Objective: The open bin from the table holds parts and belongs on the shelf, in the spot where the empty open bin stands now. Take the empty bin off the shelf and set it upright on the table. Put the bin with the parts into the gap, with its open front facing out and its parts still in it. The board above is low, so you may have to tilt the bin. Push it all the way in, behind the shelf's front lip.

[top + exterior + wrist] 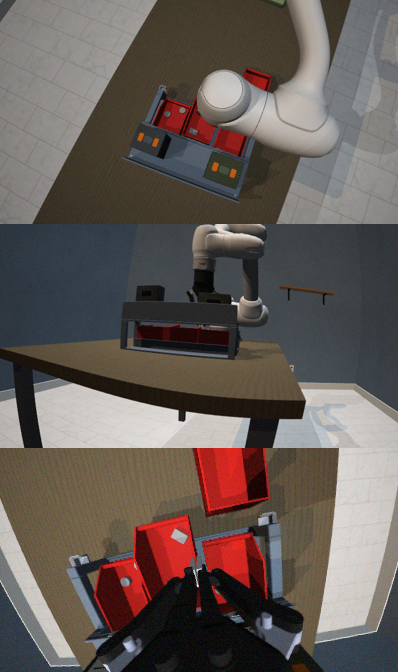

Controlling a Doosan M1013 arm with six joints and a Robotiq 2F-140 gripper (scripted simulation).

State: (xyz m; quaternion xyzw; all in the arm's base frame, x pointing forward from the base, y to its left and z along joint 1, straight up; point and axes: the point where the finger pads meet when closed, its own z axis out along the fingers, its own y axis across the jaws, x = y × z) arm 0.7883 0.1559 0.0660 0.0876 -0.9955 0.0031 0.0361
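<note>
Right now the shelf board is 10 cm ahead of my hand, 3 cm to the right of it and 9 cm below it. From my hand the other things lie so: black case 17 cm ahead, 14 cm to the right, 7 cm above; green case 13 cm ahead, 9 cm to the left, 6 cm above.
</note>
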